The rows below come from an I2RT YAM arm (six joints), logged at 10 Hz.
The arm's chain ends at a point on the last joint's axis. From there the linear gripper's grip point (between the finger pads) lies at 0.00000 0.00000 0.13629 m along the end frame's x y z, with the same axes.
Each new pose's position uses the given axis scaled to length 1; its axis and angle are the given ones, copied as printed.
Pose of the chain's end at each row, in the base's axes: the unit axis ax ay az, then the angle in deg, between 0 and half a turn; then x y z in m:
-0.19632 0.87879 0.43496 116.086 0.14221 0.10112 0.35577
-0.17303 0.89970 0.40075 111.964 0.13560 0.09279 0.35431
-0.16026 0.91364 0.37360 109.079 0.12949 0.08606 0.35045
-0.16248 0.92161 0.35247 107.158 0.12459 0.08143 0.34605
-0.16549 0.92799 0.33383 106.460 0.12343 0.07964 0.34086
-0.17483 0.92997 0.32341 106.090 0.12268 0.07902 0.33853
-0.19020 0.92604 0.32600 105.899 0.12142 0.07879 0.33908
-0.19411 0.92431 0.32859 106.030 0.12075 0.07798 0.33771
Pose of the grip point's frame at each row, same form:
-0.19632 0.87879 0.43496 116.086 0.23302 0.20015 0.33296
-0.17303 0.89970 0.40075 111.964 0.23633 0.18218 0.33341
-0.16026 0.91364 0.37360 109.079 0.23634 0.16843 0.33114
-0.16248 0.92161 0.35247 107.158 0.23450 0.15992 0.32777
-0.16549 0.92799 0.33383 106.460 0.23506 0.15546 0.32173
-0.17483 0.92997 0.32341 106.090 0.23462 0.15427 0.31896
-0.19020 0.92604 0.32600 105.899 0.23204 0.15614 0.32020
-0.19411 0.92431 0.32859 106.030 0.23073 0.15623 0.31885

